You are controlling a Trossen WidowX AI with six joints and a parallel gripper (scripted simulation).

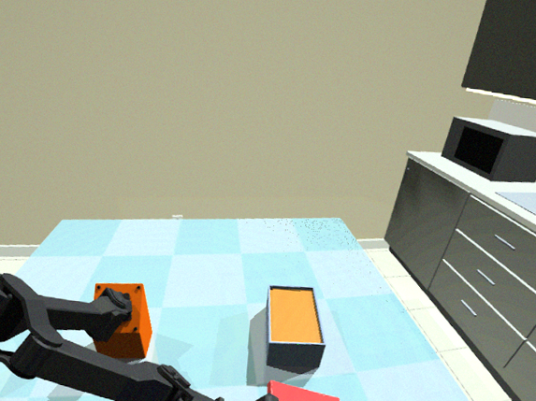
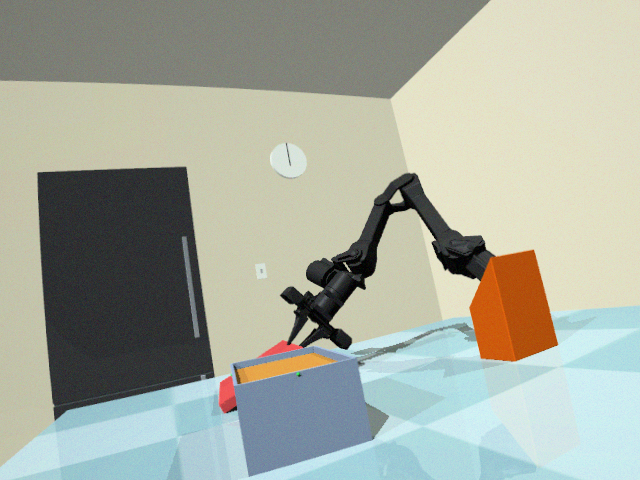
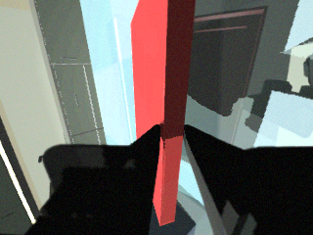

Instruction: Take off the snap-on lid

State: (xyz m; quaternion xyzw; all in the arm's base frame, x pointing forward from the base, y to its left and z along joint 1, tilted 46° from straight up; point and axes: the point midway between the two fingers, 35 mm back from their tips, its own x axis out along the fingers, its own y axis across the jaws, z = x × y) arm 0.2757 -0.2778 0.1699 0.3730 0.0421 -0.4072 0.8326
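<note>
Right now the red lid is 80 mm ahead of my gripper tip, 30 mm below it and 20 mm to the right of it. Round my gripper tip: storage box (290 mm to the left, 130 mm ahead, 30 mm below).
</note>
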